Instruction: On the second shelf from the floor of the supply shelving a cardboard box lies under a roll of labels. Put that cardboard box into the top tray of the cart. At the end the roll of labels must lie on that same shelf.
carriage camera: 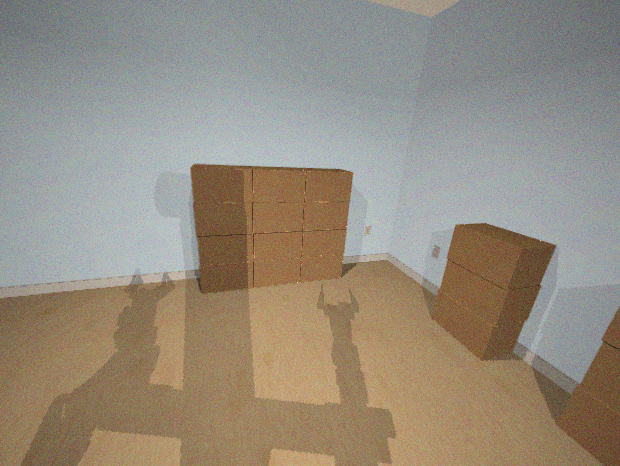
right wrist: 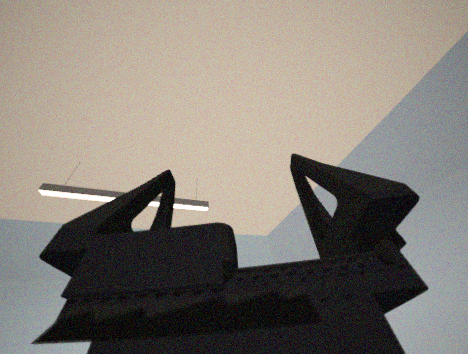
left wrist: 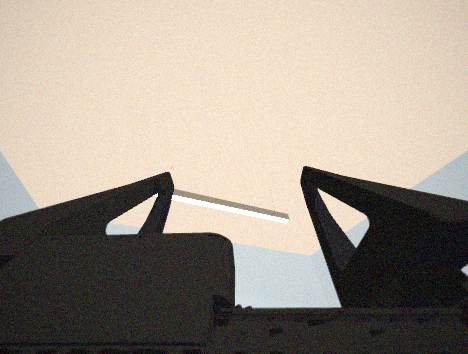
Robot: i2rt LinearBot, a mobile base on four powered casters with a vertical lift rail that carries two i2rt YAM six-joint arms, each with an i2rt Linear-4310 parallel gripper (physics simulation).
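Places are measured from the left arm's base along level axes (x left, y up, z ahead), in millimetres.
Pixels of known places: left gripper, between the fingertips: (left wrist: 235,176); right gripper, between the fingertips: (right wrist: 231,168).
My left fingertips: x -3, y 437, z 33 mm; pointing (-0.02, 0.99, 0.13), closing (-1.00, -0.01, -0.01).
Observation:
Behind a point stands the place of what it marks.
The supply shelving, the cardboard box under the roll of labels, the roll and the cart do not show in any of the three views. My left gripper (left wrist: 235,176) {y 437, x -3, z 33 mm} is open and empty, its two dark fingers wide apart and pointing up toward the ceiling. My right gripper (right wrist: 231,168) {y 437, x -672, z 37 mm} is open and empty too, its fingers wide apart against the ceiling. Shadows of both arms with open fingers lie on the floor in the carriage view.
A wide stack of brown cartons (carriage camera: 278,217) {y -196, x 54, z 2030 mm} stands against the far wall. A narrower carton stack (carriage camera: 483,280) {y -352, x -1405, z 1473 mm} stands by the right wall, and part of another stack (carriage camera: 596,395) {y -592, x -1635, z 906 mm} shows at the lower right edge. A ceiling lamp (left wrist: 230,205) {y 1217, x 68, z 1033 mm} (right wrist: 75,194) {y 1206, x 479, z 886 mm} hangs overhead.

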